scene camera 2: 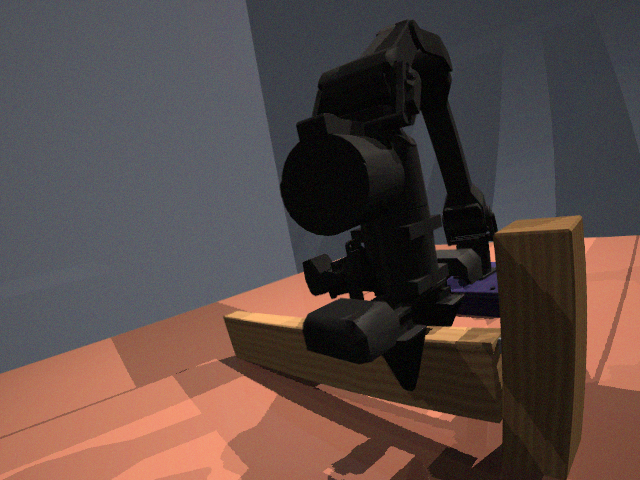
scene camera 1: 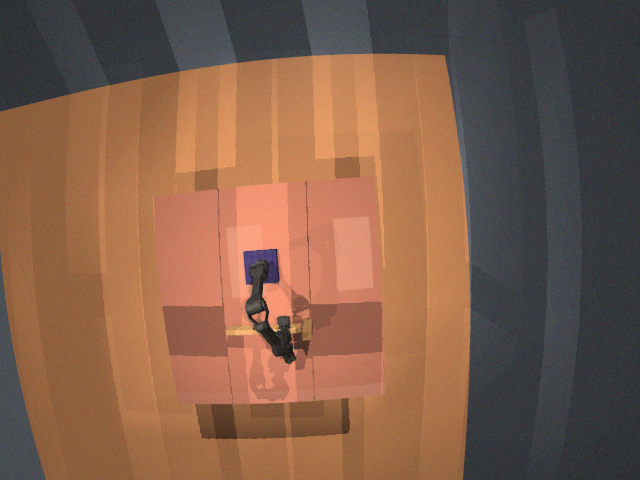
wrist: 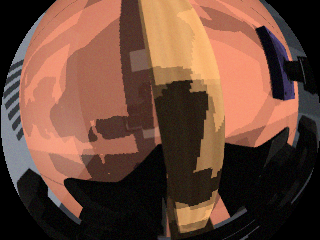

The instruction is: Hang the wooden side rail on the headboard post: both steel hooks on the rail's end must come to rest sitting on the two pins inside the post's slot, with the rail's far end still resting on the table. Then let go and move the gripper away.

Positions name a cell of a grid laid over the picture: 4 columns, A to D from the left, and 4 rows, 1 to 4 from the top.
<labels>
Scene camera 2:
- my gripper: C4
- rail: C4
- headboard post: D3
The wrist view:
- my gripper: C3
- rail: C2
</labels>
